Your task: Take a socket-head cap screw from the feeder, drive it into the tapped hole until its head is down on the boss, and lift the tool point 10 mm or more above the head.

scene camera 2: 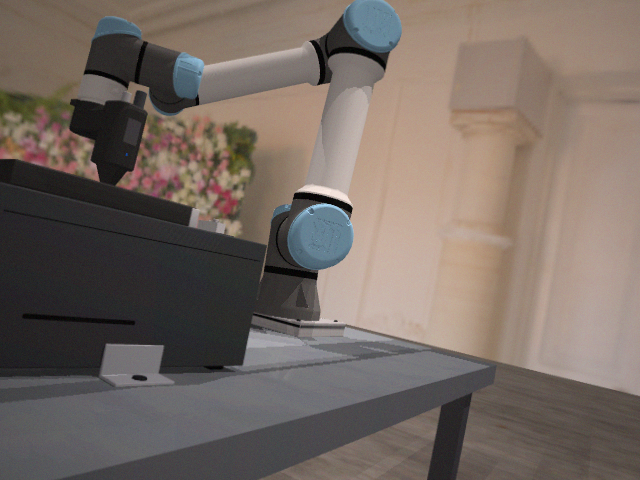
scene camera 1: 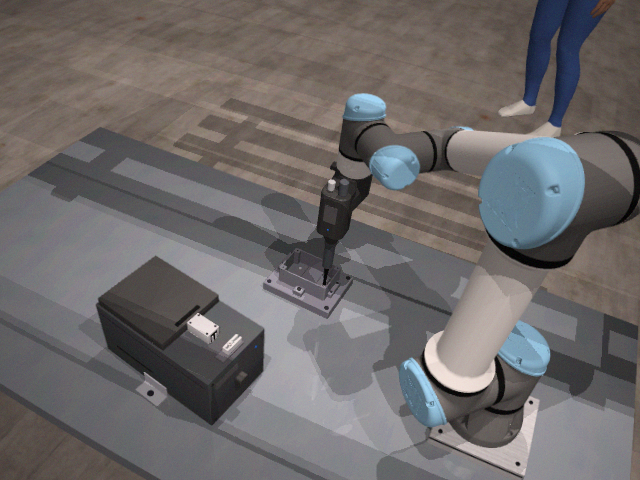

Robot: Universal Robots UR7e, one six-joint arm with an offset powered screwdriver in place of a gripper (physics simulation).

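Observation:
My screwdriver (scene camera 1: pixel 325 282) is upright, its thin black bit's tip at the near right corner of the open housing (scene camera 1: pixel 288 272). In scene camera 2 the screwdriver's body (scene camera 2: pixel 119 136) shows behind the feeder, which hides its tip. The housing is a grey-purple box on a flanged base with corner holes. No screw can be made out at the tip, and the boss under it is too small to judge. The tip looks at or very close to the corner's top. The black screw feeder (scene camera 1: pixel 155 310) (scene camera 2: pixel 129 279) stands at the left, with a white block (scene camera 1: pixel 202 327) and a small white piece (scene camera 1: pixel 232 343) on top.
The grey table (scene camera 1: pixel 67 232) (scene camera 2: pixel 310 418) carries the feeder, housing and arm base plate (scene camera 1: pixel 527 434) (scene camera 2: pixel 323 329). A metal bracket (scene camera 1: pixel 152 390) (scene camera 2: pixel 131 361) is at the feeder's foot. A person in blue trousers (scene camera 1: pixel 550 56) stands beyond the table's far side.

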